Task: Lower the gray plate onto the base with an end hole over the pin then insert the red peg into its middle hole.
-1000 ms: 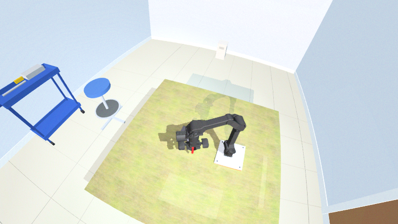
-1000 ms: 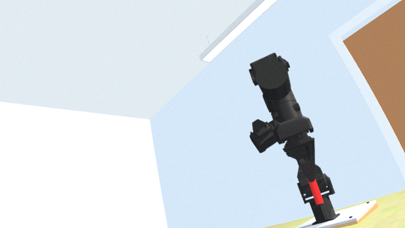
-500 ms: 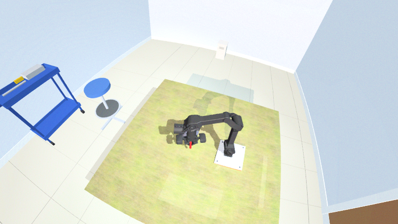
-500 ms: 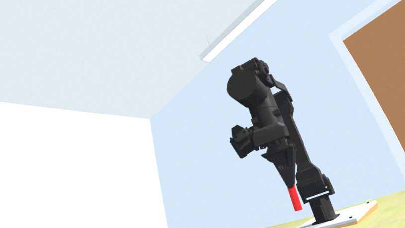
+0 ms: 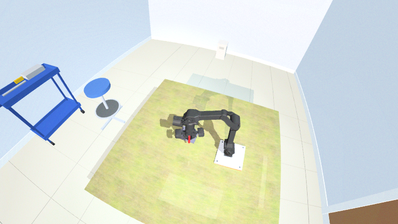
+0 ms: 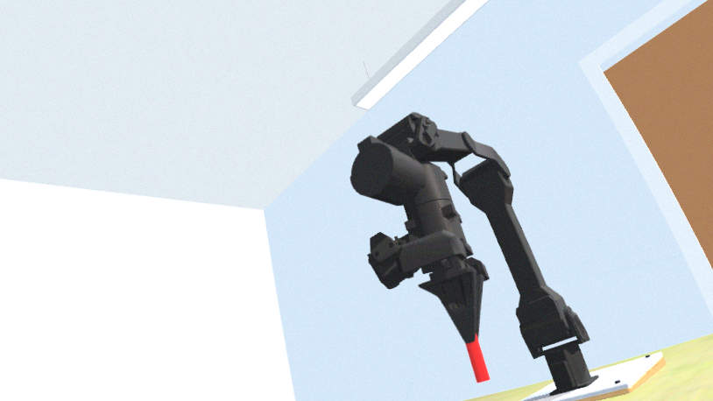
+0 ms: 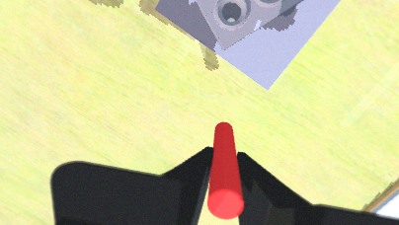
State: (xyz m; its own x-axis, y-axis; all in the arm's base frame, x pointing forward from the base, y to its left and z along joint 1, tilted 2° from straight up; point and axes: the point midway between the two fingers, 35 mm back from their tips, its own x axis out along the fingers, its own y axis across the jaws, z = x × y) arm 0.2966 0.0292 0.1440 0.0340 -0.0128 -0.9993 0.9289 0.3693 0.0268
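Now: gripper tip 20 mm short of the gray plate, 100 mm to the left of it and 70 mm above it. Also, from my gripper tip: red peg (right at my gripper tip); flat gray base (40 mm ahead, 90 mm to the right, 100 mm below).
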